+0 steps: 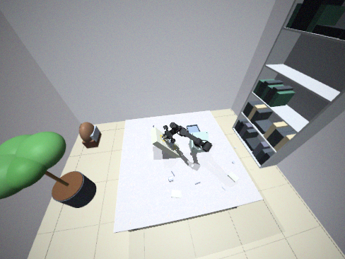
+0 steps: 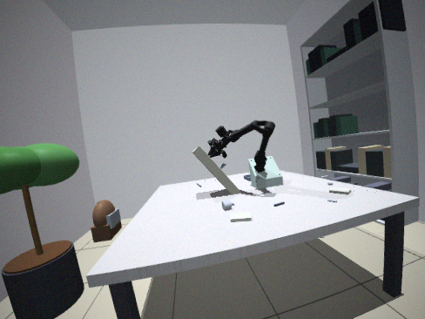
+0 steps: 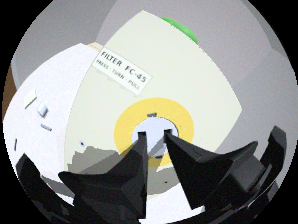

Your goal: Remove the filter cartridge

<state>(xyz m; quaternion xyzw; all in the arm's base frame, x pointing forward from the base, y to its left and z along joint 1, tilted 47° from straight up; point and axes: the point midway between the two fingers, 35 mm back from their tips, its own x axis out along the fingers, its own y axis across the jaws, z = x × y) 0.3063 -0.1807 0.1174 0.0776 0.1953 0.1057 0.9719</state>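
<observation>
The service panel is 3 cm behind my gripper tip and 8 cm below it.
</observation>
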